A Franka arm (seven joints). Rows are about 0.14 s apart.
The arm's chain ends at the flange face. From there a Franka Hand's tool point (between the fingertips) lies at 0.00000 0.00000 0.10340 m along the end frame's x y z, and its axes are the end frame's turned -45 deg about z.
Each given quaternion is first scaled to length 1.
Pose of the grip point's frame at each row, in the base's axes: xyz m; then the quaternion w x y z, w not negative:
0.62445 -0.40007 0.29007 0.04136 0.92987 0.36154 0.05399
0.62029 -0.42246 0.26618 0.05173 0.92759 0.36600 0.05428
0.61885 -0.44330 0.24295 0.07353 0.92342 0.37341 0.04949
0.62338 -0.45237 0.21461 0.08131 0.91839 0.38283 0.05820
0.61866 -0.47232 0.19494 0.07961 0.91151 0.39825 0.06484
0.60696 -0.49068 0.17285 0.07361 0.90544 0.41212 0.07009
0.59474 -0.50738 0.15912 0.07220 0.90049 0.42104 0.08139
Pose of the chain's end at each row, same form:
0.61098 -0.39615 0.39251 0.01755 0.99745 -0.02183 0.06571
0.60596 -0.41665 0.36842 0.02702 0.99704 -0.01683 0.06994
0.60372 -0.43308 0.34473 0.04899 0.99603 -0.00839 0.07386
0.60589 -0.44153 0.31594 0.05285 0.99499 0.00224 0.08489
0.59988 -0.46265 0.29616 0.04874 0.99453 0.01912 0.09037
0.58756 -0.48287 0.27411 0.04118 0.99423 0.03425 0.09292
0.57330 -0.50102 0.26007 0.03556 0.99307 0.04439 0.10282

